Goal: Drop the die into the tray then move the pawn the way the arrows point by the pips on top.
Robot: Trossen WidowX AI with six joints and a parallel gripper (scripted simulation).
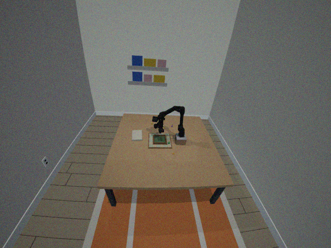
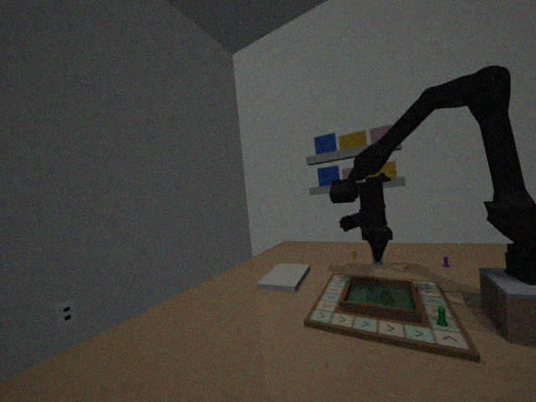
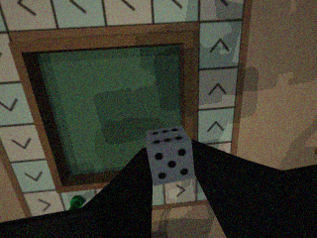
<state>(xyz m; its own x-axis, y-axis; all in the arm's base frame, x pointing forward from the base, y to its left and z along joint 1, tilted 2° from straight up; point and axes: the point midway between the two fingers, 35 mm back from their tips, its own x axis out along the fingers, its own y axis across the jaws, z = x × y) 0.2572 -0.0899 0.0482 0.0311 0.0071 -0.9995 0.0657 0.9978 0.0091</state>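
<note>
My gripper tip is 13 cm to the right of the green pawn, 9 cm past it and 7 cm above it. Round my gripper tip: flat white box: 28 cm ahead, 9 cm to the right, 9 cm below; then green tray floor: 9 cm below, 4 cm to the left, 1 cm ahead; then white die: right at my gripper tip.
</note>
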